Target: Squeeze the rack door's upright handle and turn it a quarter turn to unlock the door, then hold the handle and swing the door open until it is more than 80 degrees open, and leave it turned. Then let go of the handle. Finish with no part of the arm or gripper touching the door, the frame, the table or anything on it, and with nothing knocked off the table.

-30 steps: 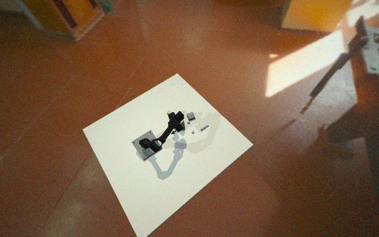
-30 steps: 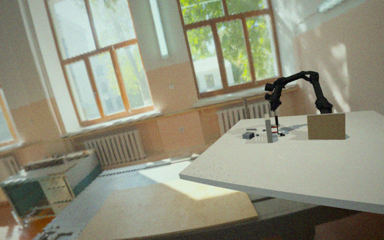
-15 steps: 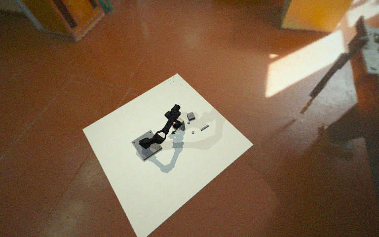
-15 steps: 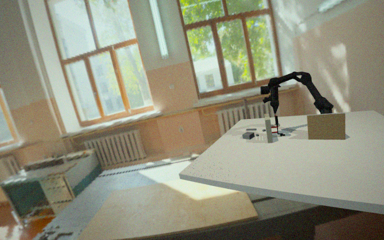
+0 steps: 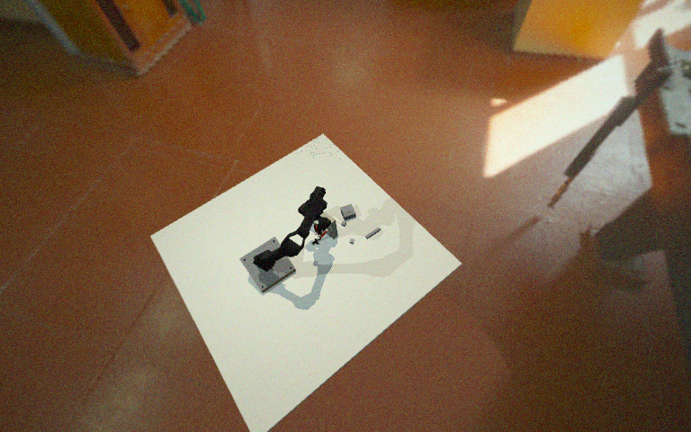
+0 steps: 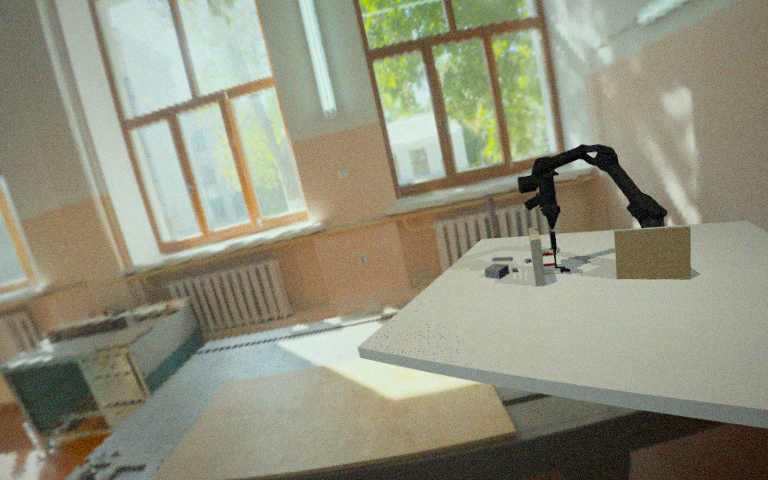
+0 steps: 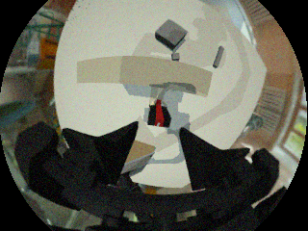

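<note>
The red handle is 8 cm below my gripper tip and 1 cm behind it. Also, from my gripper tip: thin grey bar: 28 cm ahead, 18 cm below, 13 cm to the right.
</note>
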